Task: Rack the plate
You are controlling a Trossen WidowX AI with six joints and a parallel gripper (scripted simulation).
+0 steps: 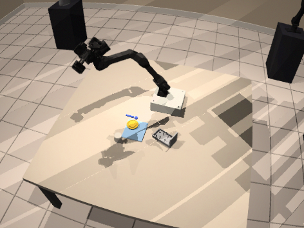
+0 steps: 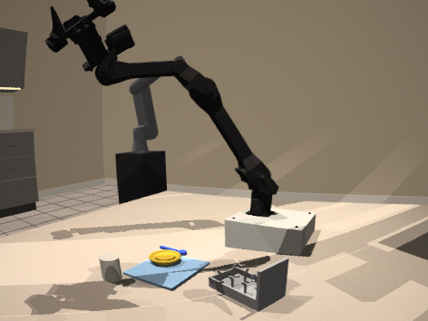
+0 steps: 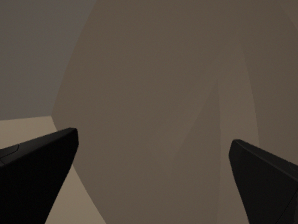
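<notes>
The yellow plate is 150 mm behind my gripper tip, 160 mm to the left of it and 610 mm below it. The rest, counted from my gripper tip: blue spoon 230 mm behind, 140 mm to the left, 620 mm below; white cup 20 mm behind, 110 mm to the left, 600 mm below; light blue mat 120 mm behind, 180 mm to the left, 620 mm below.
</notes>
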